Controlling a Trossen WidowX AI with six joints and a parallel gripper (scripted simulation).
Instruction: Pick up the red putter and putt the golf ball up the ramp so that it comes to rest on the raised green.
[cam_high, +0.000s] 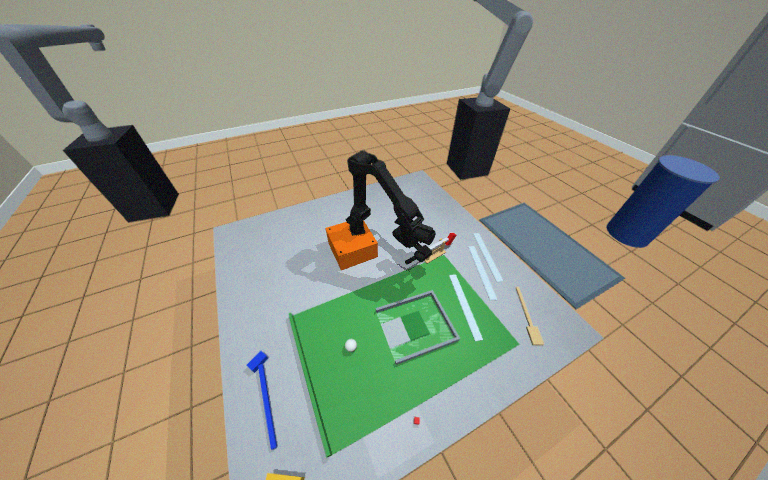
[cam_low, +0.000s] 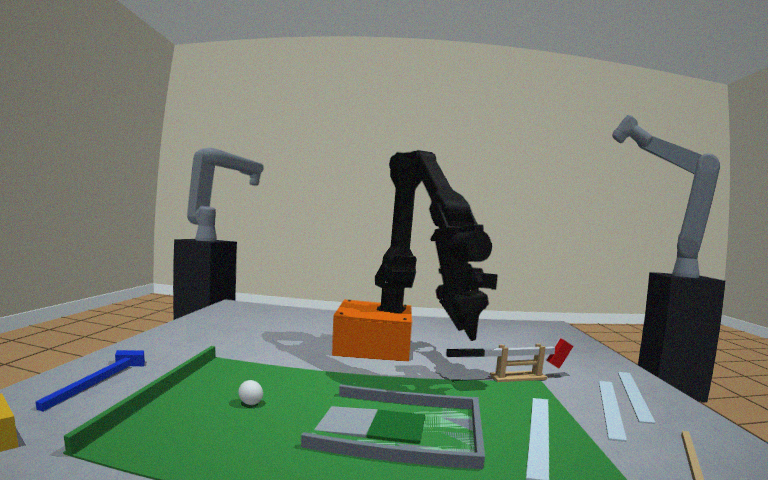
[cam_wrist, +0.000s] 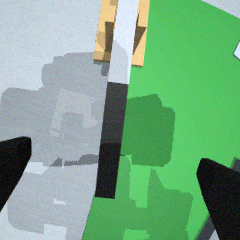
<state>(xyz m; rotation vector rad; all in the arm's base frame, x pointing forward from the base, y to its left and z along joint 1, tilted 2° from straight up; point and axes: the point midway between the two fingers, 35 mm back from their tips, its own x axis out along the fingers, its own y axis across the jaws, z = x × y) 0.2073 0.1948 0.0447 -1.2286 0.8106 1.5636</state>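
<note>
My gripper tip is now 120 mm to the right of the wooden stand, 70 mm above it and 50 mm past it. From my gripper tip the other things lie so: green mat (270 mm ahead, 140 mm to the right, 100 mm below); white golf ball (330 mm to the right, 280 mm ahead, 80 mm below); grey frame (260 mm ahead, 100 mm below, 60 mm to the right).
</note>
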